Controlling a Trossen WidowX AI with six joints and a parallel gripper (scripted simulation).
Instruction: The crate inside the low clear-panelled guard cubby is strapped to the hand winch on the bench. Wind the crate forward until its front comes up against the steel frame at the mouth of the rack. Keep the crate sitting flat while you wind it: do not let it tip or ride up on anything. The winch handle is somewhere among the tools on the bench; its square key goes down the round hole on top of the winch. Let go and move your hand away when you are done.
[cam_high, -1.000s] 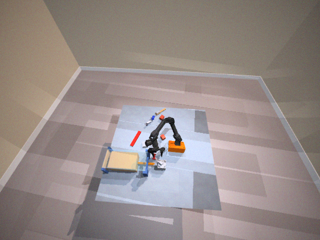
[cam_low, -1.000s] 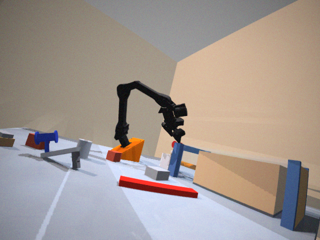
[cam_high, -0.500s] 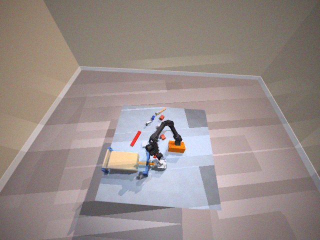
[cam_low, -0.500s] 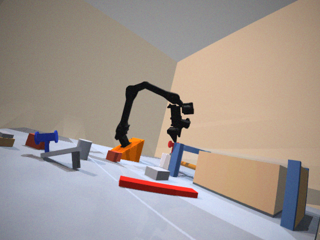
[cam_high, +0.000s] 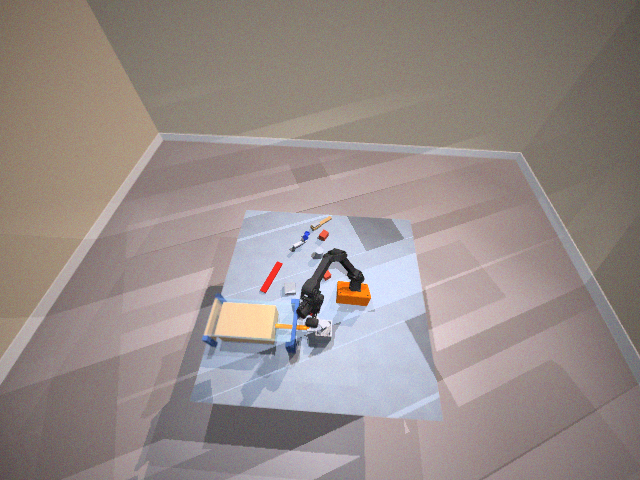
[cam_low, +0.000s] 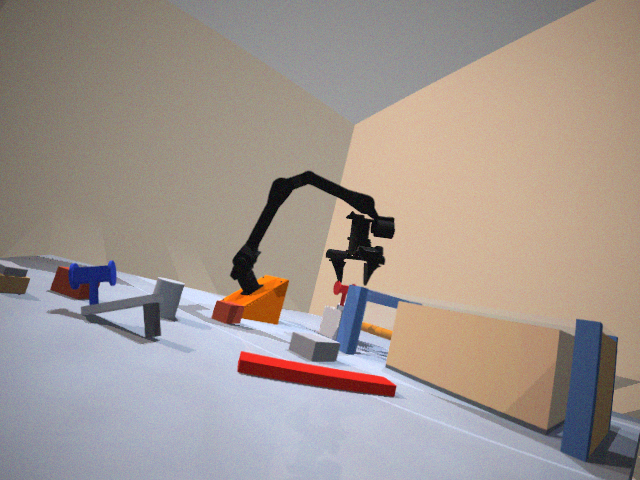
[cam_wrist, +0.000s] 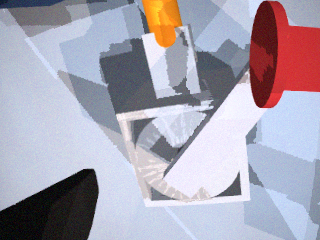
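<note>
Now: gripper tip 60 mm above the red-knobbed winch handle and 20 mm to the left of it. Also, from my gripper tip: red knob (50 mm to the right, 40 mm below, 30 mm ahead); blue frame (120 mm ahead, 70 mm below, 20 mm to the left); winch (140 mm below, 60 mm behind, 20 mm to the left).
</note>
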